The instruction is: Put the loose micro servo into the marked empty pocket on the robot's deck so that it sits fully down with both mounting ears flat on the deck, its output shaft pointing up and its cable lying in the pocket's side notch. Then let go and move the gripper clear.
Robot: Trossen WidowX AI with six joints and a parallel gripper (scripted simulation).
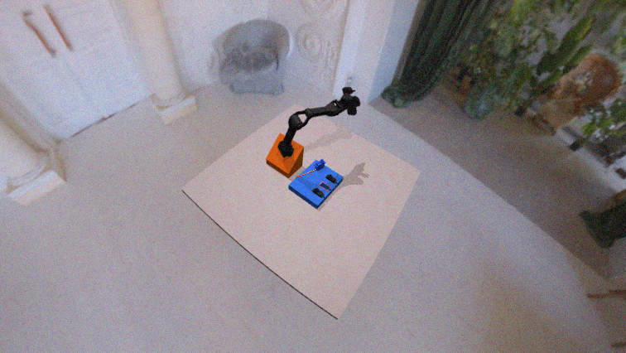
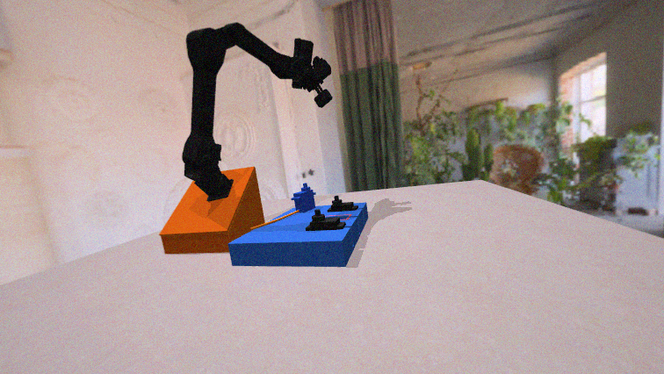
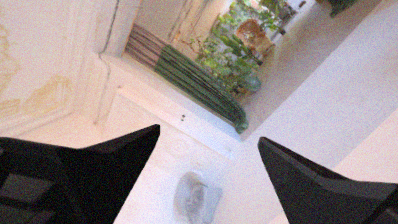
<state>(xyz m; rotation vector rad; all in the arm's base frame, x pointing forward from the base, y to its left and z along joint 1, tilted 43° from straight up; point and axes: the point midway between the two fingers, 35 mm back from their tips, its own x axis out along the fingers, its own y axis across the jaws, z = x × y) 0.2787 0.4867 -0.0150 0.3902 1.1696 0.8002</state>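
The blue deck lies 4 cm behind my gripper tip, 44 cm to the right of it and 46 cm below it.
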